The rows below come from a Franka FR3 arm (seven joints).
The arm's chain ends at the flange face. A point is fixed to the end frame.
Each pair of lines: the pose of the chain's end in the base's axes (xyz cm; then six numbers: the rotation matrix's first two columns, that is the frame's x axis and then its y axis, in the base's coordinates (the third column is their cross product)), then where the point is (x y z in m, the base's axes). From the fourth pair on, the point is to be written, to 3 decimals.
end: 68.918 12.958 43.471 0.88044 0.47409 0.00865 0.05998 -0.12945 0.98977
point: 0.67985 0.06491 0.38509
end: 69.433 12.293 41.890 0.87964 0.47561 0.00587 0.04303 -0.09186 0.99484
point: 0.68593 0.05642 0.37161
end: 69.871 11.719 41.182 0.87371 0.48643 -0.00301 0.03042 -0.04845 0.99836
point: 0.69176 0.04860 0.36734
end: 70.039 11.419 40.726 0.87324 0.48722 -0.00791 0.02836 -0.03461 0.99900
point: 0.694 0.045 0.364
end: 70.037 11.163 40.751 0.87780 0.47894 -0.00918 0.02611 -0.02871 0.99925
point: 0.693 0.042 0.364
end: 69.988 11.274 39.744 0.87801 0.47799 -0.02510 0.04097 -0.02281 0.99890
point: 0.692 0.043 0.355
